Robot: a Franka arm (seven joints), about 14 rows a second.
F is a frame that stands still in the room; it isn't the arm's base.
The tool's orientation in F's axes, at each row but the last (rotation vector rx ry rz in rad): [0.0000 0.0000 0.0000]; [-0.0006 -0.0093 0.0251]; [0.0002 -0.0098 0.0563]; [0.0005 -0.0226 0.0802]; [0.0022 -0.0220 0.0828]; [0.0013 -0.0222 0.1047]
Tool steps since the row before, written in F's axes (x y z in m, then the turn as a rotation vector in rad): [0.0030 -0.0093 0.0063 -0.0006 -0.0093 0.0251]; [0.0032 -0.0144 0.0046 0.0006 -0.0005 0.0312]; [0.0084 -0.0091 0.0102 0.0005 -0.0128 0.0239]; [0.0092 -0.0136 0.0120 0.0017 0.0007 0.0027]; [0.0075 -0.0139 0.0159 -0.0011 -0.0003 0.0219]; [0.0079 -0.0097 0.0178 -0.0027 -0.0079 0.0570]
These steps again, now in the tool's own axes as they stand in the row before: [0.0030 -0.0093 0.0063 -0.0006 -0.0093 0.0251]; [0.0029 -0.0145 0.0046 0.0009 -0.0005 0.0312]; [0.0080 -0.0096 0.0101 0.0000 -0.0128 0.0239]; [0.0083 -0.0143 0.0118 0.0018 0.0006 0.0027]; [0.0067 -0.0145 0.0158 -0.0006 -0.0002 0.0219]; [0.0072 -0.0105 0.0176 -0.0022 -0.0076 0.0571]
